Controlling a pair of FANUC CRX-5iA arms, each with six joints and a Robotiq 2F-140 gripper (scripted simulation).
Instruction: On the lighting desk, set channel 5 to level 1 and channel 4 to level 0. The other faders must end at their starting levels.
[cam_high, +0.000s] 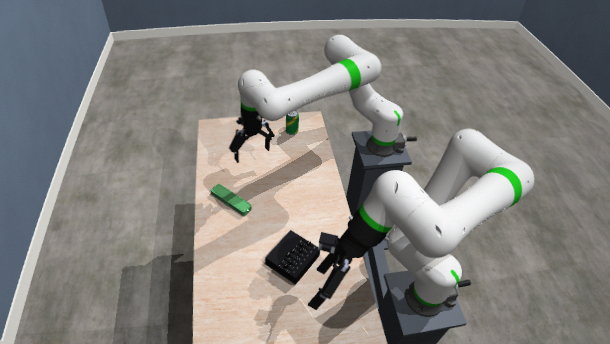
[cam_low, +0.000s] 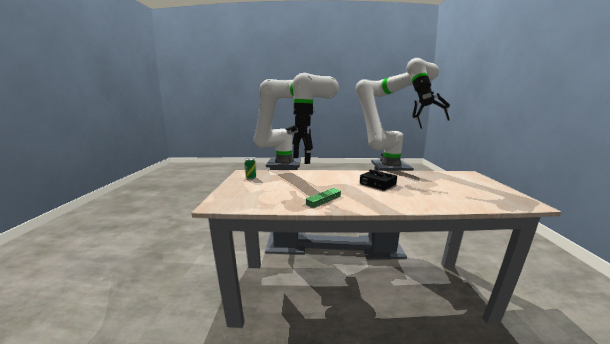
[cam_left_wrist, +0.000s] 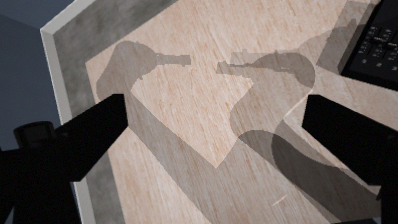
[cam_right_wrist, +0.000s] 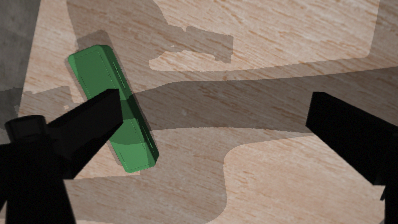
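Observation:
My left hand is 50 mm short of the channel 4 fader, 300 mm to the left of it and 290 mm above it. Round my left hand: channel 2 fader 60 mm ahead, 250 mm to the right, 290 mm below; channel 1 fader 80 mm ahead, 240 mm to the right, 290 mm below; channel 3 fader 60 mm ahead, 280 mm to the right, 290 mm below.

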